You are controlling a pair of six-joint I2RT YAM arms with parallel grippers.
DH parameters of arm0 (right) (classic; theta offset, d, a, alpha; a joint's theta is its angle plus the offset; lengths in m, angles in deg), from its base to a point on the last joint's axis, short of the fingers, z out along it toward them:
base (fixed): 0 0 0 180
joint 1: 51.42 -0.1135 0.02 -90
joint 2: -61.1 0 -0.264 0
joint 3: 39.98 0 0.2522 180
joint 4: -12.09 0 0.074 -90
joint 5: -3.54 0 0 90
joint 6: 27.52 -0.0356 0 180
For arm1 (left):
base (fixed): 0 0 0 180
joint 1: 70.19 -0.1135 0.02 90
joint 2: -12.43 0 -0.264 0
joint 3: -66.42 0 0.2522 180
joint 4: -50.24 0 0.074 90
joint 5: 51.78 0 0 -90
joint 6: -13.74 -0.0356 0 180
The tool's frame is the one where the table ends.
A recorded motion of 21 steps. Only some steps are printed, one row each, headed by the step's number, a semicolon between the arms.
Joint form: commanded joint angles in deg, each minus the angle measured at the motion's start. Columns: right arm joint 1, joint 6, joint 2, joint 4, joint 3, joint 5; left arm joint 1, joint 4, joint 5, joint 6, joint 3, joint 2.
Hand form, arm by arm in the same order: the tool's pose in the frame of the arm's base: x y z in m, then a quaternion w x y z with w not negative. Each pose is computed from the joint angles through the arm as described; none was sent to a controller.
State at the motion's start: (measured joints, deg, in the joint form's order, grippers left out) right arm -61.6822 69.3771 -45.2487 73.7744 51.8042 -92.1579; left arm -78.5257 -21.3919 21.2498 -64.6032 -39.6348 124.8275
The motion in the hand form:
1: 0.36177 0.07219 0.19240 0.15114 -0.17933 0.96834 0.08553; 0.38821 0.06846 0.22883 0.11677 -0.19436 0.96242 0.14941
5: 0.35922 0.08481 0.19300 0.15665 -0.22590 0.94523 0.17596; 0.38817 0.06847 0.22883 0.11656 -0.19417 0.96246 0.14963
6: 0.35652 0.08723 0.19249 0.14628 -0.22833 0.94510 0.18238; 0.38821 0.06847 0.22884 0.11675 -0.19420 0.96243 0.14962
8: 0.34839 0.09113 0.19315 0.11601 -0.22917 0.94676 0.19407; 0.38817 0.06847 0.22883 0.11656 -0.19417 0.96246 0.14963
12: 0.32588 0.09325 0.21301 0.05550 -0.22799 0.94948 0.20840; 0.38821 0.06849 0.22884 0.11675 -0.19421 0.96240 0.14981
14: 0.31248 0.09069 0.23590 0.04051 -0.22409 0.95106 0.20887; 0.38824 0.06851 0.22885 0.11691 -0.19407 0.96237 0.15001
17: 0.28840 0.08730 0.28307 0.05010 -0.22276 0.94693 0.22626; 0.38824 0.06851 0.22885 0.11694 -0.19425 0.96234 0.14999
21: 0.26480 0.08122 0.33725 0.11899 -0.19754 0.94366 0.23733; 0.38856 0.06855 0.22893 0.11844 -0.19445 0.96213 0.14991
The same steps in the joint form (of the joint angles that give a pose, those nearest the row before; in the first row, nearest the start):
1: -0.09 2.23 0.11 -5.49 -1.79 -4.04; -0.09 0.13 -0.79 0.72 -0.39 -0.42
5: -1.07 5.31 0.13 -6.45 -2.16 -14.97; -0.09 0.11 -0.81 0.70 -0.39 -0.42
6: -1.46 5.31 0.13 -5.31 -2.16 -15.63; -0.09 0.13 -0.81 0.70 -0.39 -0.42
8: -2.23 5.09 0.44 -1.57 -2.07 -16.79; -0.09 0.11 -0.81 0.70 -0.39 -0.42
12: -3.26 5.14 3.39 9.59 -0.72 -18.32; -0.09 0.13 -0.83 0.70 -0.39 -0.41
14: -3.37 4.90 6.47 15.98 0.90 -18.36; -0.09 0.15 -0.85 0.68 -0.39 -0.42
17: -3.61 4.20 12.68 24.37 4.48 -20.35; -0.09 0.15 -0.85 0.70 -0.39 -0.42
21: -3.48 -0.79 20.02 26.66 8.79 -21.03; -0.09 0.33 -0.85 0.70 -0.39 -0.42

